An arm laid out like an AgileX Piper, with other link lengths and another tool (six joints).
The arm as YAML. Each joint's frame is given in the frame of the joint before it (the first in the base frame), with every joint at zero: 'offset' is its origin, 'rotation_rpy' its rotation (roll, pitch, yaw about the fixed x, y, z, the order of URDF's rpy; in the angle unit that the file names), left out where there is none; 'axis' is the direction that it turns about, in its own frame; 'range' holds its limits. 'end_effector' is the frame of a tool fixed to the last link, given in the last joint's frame.
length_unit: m
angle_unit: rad
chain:
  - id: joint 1
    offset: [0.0, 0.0, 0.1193]
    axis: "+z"
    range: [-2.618, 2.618]
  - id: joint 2
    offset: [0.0, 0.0, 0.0]
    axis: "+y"
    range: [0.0, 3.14]
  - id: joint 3
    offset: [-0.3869, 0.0, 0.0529]
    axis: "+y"
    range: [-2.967, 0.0]
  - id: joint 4
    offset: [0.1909, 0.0, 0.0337]
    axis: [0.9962, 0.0, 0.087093]
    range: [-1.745, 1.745]
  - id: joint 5
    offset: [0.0, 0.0, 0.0]
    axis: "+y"
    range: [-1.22, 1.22]
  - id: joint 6
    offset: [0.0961, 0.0, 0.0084]
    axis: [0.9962, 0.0, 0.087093]
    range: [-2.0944, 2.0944]
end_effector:
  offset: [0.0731, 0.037, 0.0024]
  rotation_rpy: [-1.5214, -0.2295, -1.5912]
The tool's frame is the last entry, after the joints.
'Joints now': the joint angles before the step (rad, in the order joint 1, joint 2, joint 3, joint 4, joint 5, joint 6). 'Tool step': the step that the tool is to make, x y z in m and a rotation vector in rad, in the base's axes. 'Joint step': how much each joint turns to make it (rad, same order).
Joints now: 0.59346, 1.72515, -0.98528, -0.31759, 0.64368, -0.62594
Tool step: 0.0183, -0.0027, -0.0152, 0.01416, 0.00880, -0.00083
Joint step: -0.05296, 0.05318, 0.00011, 0.02695, -0.06631, -0.05701
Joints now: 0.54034, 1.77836, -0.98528, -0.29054, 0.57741, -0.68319
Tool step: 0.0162, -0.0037, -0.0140, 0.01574, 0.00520, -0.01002
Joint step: -0.04675, 0.04732, -0.00003, 0.02515, -0.05910, -0.04393
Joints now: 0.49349, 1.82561, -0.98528, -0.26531, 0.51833, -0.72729
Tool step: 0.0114, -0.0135, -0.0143, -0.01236, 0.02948, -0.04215
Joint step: -0.05477, 0.04325, 0.00296, 0.00428, -0.01658, -0.01323
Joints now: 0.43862, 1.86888, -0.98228, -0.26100, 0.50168, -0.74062
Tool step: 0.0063, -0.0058, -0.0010, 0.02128, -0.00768, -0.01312
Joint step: -0.03356, 0.00355, 0.00095, 0.03474, -0.02588, -0.04316
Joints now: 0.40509, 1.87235, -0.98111, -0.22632, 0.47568, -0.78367
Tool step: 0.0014, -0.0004, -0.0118, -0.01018, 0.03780, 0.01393
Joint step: -0.00656, 0.03548, -0.00001, 0.02406, -0.00058, -0.03979
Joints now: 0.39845, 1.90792, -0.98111, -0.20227, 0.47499, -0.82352
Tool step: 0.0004, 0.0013, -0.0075, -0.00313, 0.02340, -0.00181
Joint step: -0.00003, 0.02266, -0.00016, 0.01218, -0.00041, -0.00760
